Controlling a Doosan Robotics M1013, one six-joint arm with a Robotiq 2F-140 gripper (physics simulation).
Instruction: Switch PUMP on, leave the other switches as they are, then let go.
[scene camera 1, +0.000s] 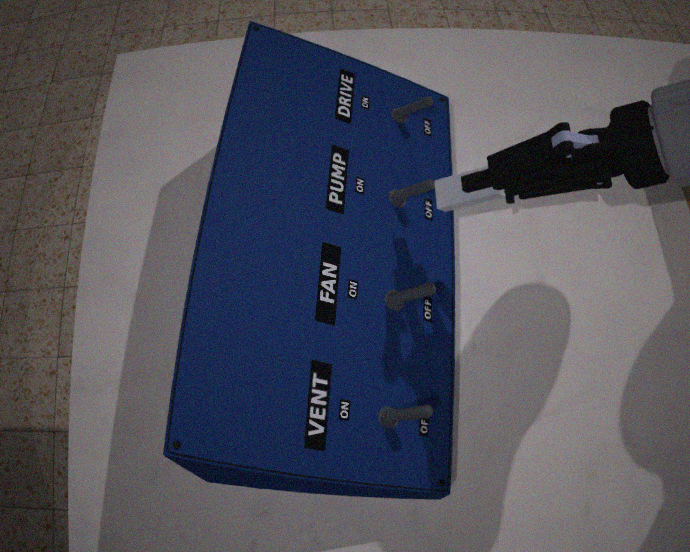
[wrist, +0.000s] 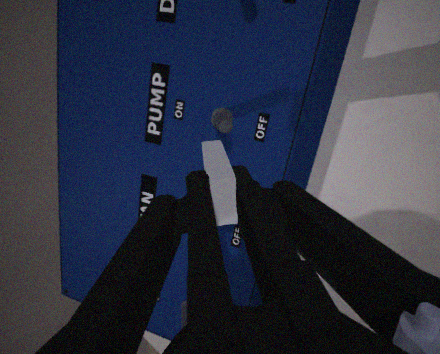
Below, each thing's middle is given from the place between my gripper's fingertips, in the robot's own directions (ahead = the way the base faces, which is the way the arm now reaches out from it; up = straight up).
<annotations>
My gripper is now 11 cm short of the blue switch panel (scene camera 1: 292, 351), 6 cm above it and 3 cm to the right of it.
</annotations>
